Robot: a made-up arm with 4 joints.
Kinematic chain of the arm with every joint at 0, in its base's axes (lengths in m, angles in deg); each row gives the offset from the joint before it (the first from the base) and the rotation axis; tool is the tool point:
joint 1: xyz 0 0 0.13 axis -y
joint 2: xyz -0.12 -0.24 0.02 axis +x
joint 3: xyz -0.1 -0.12 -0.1 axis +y
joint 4: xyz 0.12 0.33 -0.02 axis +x
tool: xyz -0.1 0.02 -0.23
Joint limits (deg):
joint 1: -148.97..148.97
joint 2: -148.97..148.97
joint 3: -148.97..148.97
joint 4: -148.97..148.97
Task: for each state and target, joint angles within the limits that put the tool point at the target. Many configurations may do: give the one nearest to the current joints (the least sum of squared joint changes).
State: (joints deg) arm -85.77 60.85 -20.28 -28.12
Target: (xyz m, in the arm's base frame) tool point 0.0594 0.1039 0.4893
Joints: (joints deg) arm -71.00 84.94 28.25 -11.71
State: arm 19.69 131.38 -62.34 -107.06
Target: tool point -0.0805 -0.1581 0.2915
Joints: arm -9.50 145.70 -56.97 -68.50
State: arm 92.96 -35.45 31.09 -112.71
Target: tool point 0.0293 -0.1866 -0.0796
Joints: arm 104.80 -37.33 -4.27 -137.29
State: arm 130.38 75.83 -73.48 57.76
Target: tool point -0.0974 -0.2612 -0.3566
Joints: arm 148.97 104.08 -80.85 77.54
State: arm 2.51 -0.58 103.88 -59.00
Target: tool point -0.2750 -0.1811 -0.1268
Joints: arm 28.07 19.65 85.97 -62.11
